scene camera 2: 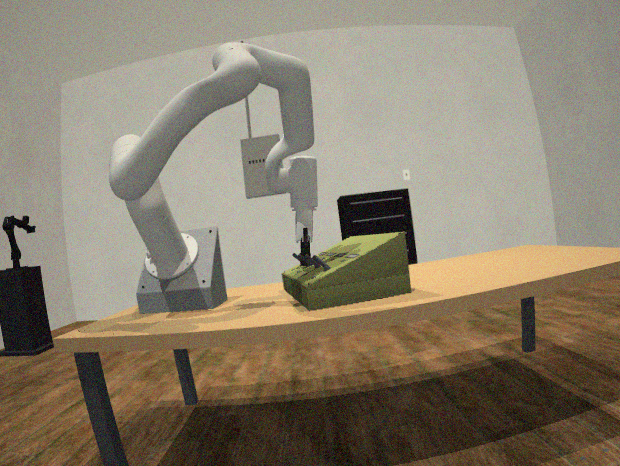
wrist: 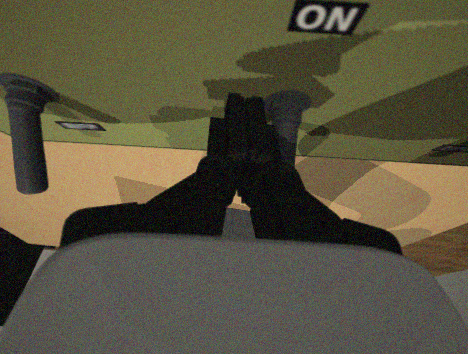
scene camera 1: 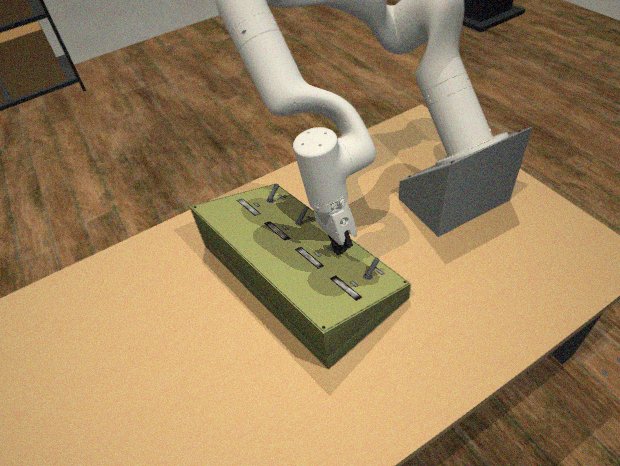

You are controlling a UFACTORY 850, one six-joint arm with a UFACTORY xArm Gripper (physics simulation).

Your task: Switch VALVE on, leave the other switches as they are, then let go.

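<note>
The olive switch panel stands on the table with its sloped face up. A closed black gripper is low over its robot-side part, with nothing between the fingers. One grey lever is right beside the fingers in the wrist view, partly hidden by them; contact cannot be told. Another lever is at the left there and leans toward the table side. Scene camera 1 shows levers at the far end, behind the gripper and near the close corner. The name plates are unreadable, so VALVE cannot be identified.
A white ON label lies above the lever beside the fingers in the wrist view. The grey wedge-shaped arm base stands on the wooden table. Neighbouring levers stand on both sides of the gripper.
</note>
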